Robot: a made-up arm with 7 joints.
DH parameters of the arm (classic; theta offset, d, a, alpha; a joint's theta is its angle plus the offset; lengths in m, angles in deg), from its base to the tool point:
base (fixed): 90 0.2 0.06 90
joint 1: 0 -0.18 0.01 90
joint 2: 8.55 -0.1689 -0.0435 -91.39
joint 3: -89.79 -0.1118 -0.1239 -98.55
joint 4: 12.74 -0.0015 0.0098 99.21
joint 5: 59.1 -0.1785 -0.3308 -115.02
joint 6: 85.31 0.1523 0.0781 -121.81
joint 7: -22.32 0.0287 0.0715 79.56
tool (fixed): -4.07 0.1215 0 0
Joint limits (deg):
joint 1: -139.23..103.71
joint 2: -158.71..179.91
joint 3: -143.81..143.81
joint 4: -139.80..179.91
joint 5: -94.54..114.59
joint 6: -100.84..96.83
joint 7: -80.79..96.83
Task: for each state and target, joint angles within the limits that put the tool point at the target. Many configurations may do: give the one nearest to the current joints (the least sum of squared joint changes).
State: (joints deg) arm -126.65 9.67 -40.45 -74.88 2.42 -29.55 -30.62
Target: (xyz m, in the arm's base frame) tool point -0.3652 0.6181 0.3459
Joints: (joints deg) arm -139.23 -16.69 -47.63 -99.09 30.21 -30.98 -34.60
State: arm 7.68 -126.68 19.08 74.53 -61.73 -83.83 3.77
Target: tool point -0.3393 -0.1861 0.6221
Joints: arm 29.45 -136.34 8.29 106.49 -54.05 -100.84 47.91
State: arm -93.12 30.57 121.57 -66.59 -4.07 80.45 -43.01
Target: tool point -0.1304 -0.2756 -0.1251
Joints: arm -116.48 62.01 129.68 -74.85 28.92 72.70 -34.64
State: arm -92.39 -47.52 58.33 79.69 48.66 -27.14 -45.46
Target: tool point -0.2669 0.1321 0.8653
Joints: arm -96.04 -20.07 62.93 65.29 64.93 -26.79 -50.70
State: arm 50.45 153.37 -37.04 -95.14 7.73 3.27 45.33
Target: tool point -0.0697 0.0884 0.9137
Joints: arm 62.28 139.17 -51.66 -84.49 13.62 17.36 41.46
